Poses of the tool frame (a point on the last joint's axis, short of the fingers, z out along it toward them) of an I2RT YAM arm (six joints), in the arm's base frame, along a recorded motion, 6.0 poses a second.
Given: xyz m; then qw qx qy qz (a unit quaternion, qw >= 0).
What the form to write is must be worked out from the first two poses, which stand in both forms.
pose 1, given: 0.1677, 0.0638, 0.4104, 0.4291, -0.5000, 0.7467, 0.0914
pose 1, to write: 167.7, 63.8, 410.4, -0.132, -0.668, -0.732, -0.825, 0.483, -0.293
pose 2, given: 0.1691, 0.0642, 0.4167, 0.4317, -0.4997, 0.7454, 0.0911
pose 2, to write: 169.1, 64.2, 416.7, -0.128, -0.666, -0.735, -0.824, 0.484, -0.296
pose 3, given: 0.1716, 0.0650, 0.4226, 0.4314, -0.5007, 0.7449, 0.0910
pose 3, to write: 171.6, 65.0, 422.6, -0.126, -0.667, -0.734, -0.824, 0.482, -0.296
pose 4, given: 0.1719, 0.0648, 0.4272, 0.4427, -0.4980, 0.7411, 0.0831
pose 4, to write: 171.9, 64.8, 427.2, -0.112, -0.664, -0.739, -0.812, 0.490, -0.318
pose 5, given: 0.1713, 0.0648, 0.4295, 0.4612, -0.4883, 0.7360, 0.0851
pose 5, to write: 171.3, 64.8, 429.5, -0.098, -0.640, -0.762, -0.797, 0.509, -0.325
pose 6, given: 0.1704, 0.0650, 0.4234, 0.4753, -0.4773, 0.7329, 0.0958
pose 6, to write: 170.4, 65.0, 423.4, -0.093, -0.609, -0.788, -0.791, 0.526, -0.313
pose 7, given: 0.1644, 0.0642, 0.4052, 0.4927, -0.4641, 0.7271, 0.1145
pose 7, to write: 164.4, 64.2, 405.2, -0.084, -0.562, -0.823, -0.788, 0.543, -0.291
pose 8, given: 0.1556, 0.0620, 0.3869, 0.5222, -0.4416, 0.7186, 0.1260
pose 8, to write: 155.6, 62.0, 386.9, -0.065, -0.503, -0.862, -0.766, 0.578, -0.280
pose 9, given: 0.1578, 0.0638, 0.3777, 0.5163, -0.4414, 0.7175, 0.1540
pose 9, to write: 157.8, 63.8, 377.7, -0.077, -0.474, -0.877, -0.792, 0.563, -0.235
